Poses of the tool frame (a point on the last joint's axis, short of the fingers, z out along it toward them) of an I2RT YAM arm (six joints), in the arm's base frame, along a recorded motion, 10 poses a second.
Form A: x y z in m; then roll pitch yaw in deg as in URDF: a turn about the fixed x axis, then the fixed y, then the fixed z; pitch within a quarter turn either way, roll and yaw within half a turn.
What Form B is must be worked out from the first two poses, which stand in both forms.
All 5 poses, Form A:
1: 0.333, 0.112, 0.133, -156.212, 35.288, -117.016
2: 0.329, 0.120, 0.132, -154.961, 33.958, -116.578
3: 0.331, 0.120, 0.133, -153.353, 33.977, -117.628
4: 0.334, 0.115, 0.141, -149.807, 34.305, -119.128
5: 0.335, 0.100, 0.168, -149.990, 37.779, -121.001
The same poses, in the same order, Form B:
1:
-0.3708, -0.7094, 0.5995, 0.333
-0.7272, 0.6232, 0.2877, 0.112
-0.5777, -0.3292, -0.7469, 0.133
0, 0, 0, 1

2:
-0.3711, -0.7045, 0.6049, 0.329
-0.7418, 0.6168, 0.2632, 0.120
-0.5586, -0.3511, -0.7515, 0.132
0, 0, 0, 1

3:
-0.3846, -0.6756, 0.6290, 0.331
-0.7347, 0.6365, 0.2346, 0.120
-0.5589, -0.3719, -0.7412, 0.133
0, 0, 0, 1

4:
-0.4021, -0.6171, 0.6764, 0.334
-0.7216, 0.6683, 0.1807, 0.115
-0.5636, -0.4154, -0.7140, 0.141
0, 0, 0, 1

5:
-0.4071, -0.5844, 0.7019, 0.335
-0.6775, 0.7086, 0.1971, 0.100
-0.6126, -0.3953, -0.6844, 0.168
0, 0, 0, 1

